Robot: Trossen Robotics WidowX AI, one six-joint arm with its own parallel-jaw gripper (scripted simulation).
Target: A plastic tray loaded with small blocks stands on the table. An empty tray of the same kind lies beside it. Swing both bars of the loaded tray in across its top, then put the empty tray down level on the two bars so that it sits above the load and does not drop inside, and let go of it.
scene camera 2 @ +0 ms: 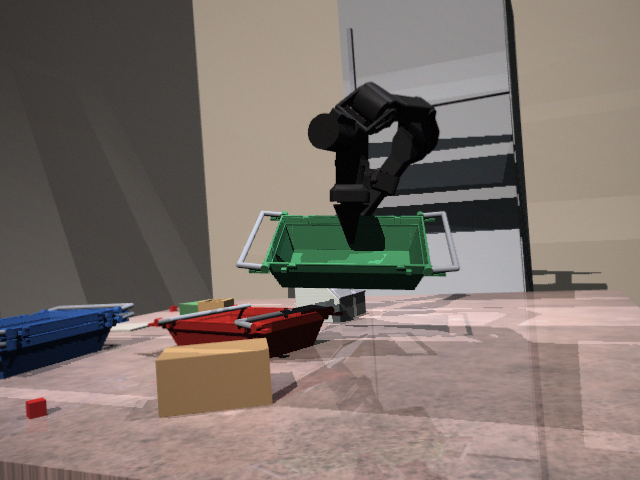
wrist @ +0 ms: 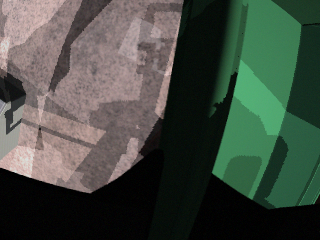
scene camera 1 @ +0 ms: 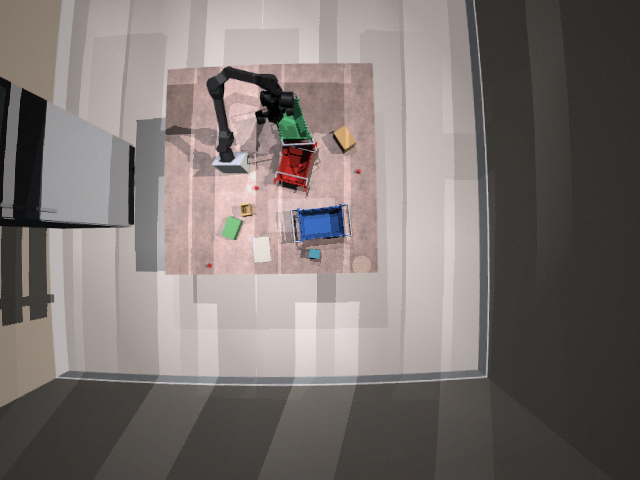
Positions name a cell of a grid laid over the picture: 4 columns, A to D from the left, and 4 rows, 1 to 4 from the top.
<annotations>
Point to a green tray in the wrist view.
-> C2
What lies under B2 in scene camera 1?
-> A green tray.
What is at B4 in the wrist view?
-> My gripper.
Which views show the green tray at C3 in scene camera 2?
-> Scene camera 2, the wrist view and scene camera 1: all of them.
</annotations>
